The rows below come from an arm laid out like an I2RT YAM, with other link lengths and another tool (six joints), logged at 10 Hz.
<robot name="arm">
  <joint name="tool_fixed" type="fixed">
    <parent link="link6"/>
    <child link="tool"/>
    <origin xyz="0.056 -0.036 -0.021" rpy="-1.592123 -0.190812 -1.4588"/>
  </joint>
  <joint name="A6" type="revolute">
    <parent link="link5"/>
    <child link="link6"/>
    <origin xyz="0.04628 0 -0.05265" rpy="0 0 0"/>
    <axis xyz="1 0 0"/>
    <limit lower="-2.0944" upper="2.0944"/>
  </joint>
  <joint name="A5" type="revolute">
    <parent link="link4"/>
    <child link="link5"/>
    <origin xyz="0.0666 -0.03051 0.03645" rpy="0 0 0"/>
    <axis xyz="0 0 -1"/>
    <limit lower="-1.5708" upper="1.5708"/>
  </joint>
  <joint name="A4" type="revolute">
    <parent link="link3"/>
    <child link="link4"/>
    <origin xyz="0.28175 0.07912 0.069" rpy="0 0 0"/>
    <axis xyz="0 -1 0"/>
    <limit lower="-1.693" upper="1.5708"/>
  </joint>
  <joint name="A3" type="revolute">
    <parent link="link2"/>
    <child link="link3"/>
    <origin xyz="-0.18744 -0.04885 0" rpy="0 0 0"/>
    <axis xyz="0 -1 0"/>
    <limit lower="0" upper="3.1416"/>
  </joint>
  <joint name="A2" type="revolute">
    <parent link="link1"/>
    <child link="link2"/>
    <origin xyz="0.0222 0.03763 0.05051" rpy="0 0 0"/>
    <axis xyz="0 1 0"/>
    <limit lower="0" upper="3.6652"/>
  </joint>
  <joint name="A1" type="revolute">
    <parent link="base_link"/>
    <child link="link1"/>
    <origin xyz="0 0 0.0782" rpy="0 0 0"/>
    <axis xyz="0 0 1"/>
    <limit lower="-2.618" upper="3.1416"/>
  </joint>
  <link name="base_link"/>
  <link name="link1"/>
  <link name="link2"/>
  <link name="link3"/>
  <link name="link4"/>
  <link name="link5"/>
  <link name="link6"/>
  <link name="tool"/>
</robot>
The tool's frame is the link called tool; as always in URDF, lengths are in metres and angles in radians.
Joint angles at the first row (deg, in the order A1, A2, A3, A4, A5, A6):
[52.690, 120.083, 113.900, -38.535, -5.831, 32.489]
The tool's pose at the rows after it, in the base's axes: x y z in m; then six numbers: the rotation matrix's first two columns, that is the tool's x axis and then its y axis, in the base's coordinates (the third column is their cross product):
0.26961, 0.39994, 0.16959, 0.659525, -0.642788, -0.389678, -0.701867, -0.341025, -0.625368
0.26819, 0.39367, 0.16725, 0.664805, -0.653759, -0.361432, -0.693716, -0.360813, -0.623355
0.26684, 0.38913, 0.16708, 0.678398, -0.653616, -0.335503, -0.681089, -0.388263, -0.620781
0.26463, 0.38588, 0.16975, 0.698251, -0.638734, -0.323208, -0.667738, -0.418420, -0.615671
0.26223, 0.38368, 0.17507, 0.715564, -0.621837, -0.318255, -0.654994, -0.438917, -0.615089
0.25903, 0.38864, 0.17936, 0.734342, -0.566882, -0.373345, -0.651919, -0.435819, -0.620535
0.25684, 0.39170, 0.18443, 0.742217, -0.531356, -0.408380, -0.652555, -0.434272, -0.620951
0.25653, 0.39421, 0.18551, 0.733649, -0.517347, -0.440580, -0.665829, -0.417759, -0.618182
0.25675, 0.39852, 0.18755, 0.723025, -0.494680, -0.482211, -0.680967, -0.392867, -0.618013
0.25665, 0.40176, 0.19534, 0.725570, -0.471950, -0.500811, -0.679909, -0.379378, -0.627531
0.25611, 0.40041, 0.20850, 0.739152, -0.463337, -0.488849, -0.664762, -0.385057, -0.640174
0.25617, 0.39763, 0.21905, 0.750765, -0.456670, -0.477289, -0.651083, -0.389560, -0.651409
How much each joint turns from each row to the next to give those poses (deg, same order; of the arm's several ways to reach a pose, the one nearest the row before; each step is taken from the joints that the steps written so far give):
[-0.021, -1.014, -1.409, -0.807, 0.065, -0.814]
[0.021, -1.190, -1.809, -0.450, 1.169, -1.155]
[0.041, -0.709, -0.778, -0.925, 0.558, -1.602]
[-0.035, -0.697, -0.215, -1.289, -0.639, -1.748]
[-0.002, -0.837, 0.020, -1.123, -0.771, -1.330]
[-0.329, -0.948, -0.653, 1.233, -4.553, -0.126]
[-0.222, -0.250, 0.498, 0.034, -2.933, 0.071]
[-0.260, -0.016, 0.004, 0.763, -1.762, 1.175]
[-0.330, 0.011, 0.002, 1.483, -2.323, 1.635]
[-0.090, -0.088, 0.984, 0.385, -1.385, 0.548]
[0.034, -0.161, 2.288, -2.028, 0.077, -0.955]
[-0.144, -0.452, 1.428, -1.544, 0.012, -0.966]

